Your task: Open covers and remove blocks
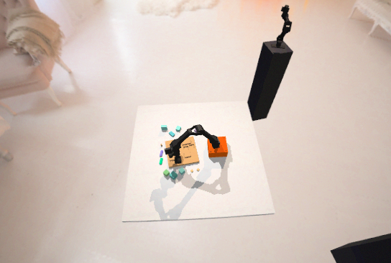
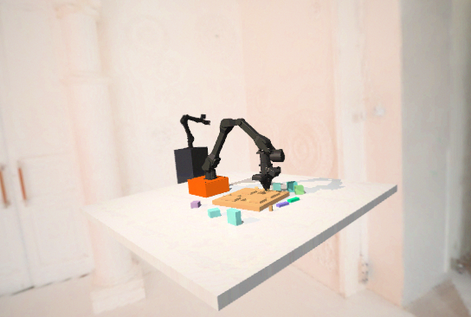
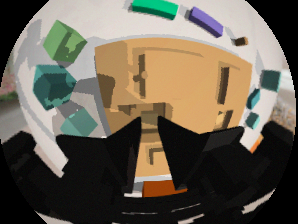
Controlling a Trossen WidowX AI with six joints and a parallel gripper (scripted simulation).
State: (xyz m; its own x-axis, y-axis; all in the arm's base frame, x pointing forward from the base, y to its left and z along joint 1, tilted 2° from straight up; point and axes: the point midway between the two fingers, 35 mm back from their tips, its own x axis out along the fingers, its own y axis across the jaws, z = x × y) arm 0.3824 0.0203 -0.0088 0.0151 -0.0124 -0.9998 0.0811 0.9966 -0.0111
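Now: the tan puzzle board 4 cm behind my gripper tip, 10 cm to the right of it and 2 cm below it. From my gripper tip the other things lie so: purple bar 15 cm ahead, 11 cm to the right, 3 cm below; green block 13 cm ahead, 11 cm to the left, 2 cm below; green bar 16 cm ahead, 3 cm to the right, 3 cm below.
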